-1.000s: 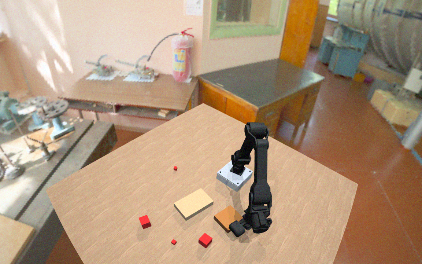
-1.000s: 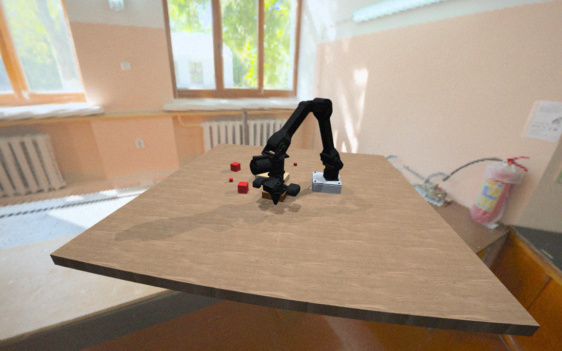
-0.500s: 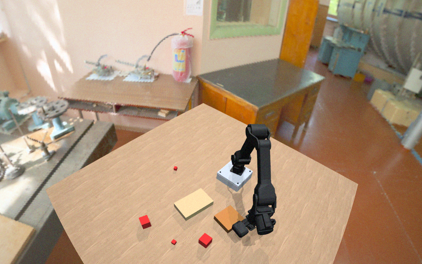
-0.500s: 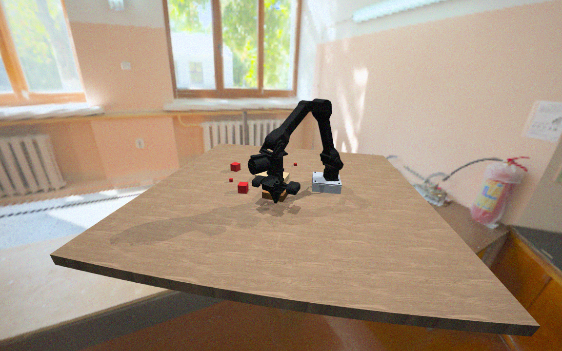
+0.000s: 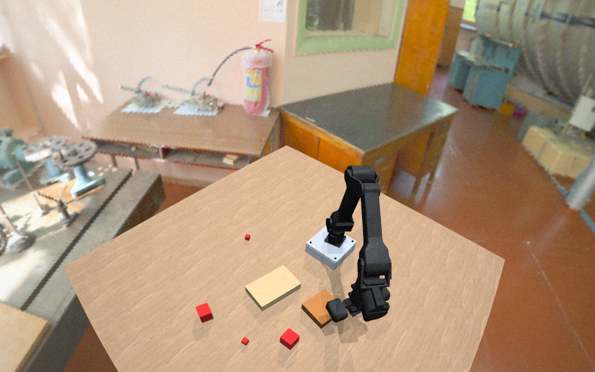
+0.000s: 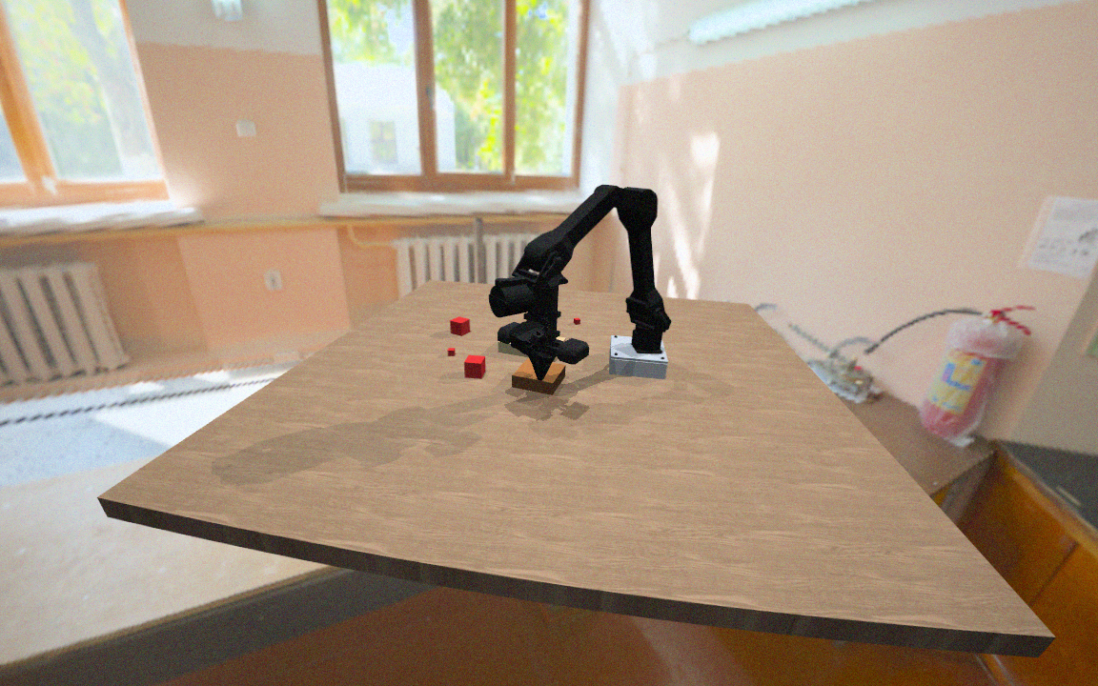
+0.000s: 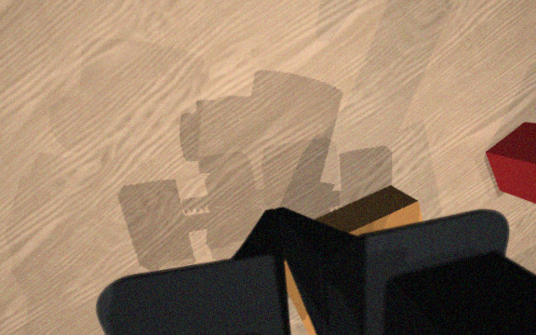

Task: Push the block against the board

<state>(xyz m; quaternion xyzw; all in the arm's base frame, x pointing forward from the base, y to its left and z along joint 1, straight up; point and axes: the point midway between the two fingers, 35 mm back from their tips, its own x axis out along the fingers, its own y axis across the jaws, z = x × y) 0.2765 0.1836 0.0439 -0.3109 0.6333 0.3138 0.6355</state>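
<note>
The brown square block is 100 mm to the right of my gripper tip and 40 mm below it. Also, from my gripper tip: pale tan board (10 mm ahead, 280 mm to the right, 40 mm below).
</note>
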